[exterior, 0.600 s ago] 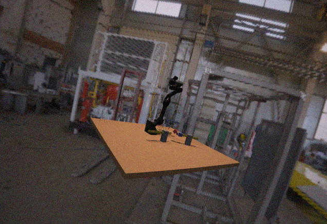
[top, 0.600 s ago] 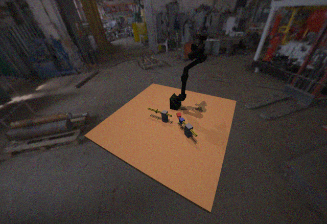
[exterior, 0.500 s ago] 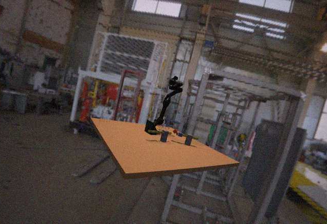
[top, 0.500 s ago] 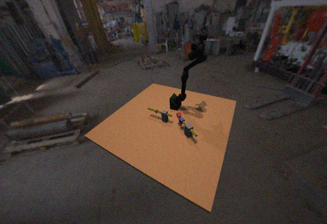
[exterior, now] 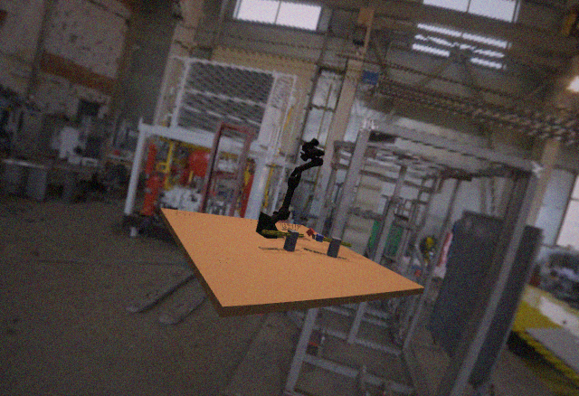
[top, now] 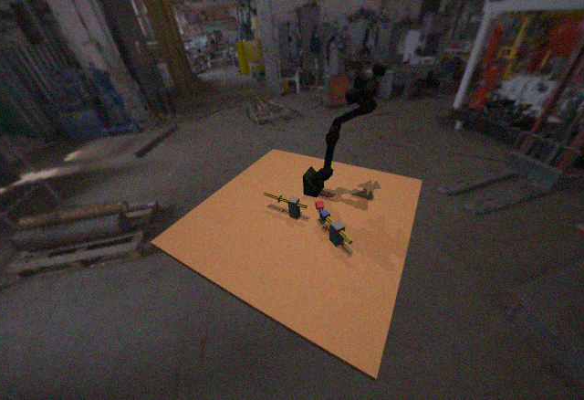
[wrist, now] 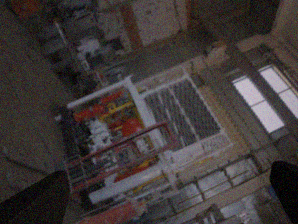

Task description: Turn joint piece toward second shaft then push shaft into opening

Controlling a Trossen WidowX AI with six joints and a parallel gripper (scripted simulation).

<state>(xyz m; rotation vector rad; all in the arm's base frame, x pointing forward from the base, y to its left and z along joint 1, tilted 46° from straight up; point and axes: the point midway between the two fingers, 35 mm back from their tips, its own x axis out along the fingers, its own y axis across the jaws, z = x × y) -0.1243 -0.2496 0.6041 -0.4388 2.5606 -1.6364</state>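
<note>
My gripper tip is 480 mm short of the red joint piece, 70 mm to the left of it and 560 mm above it.
</note>
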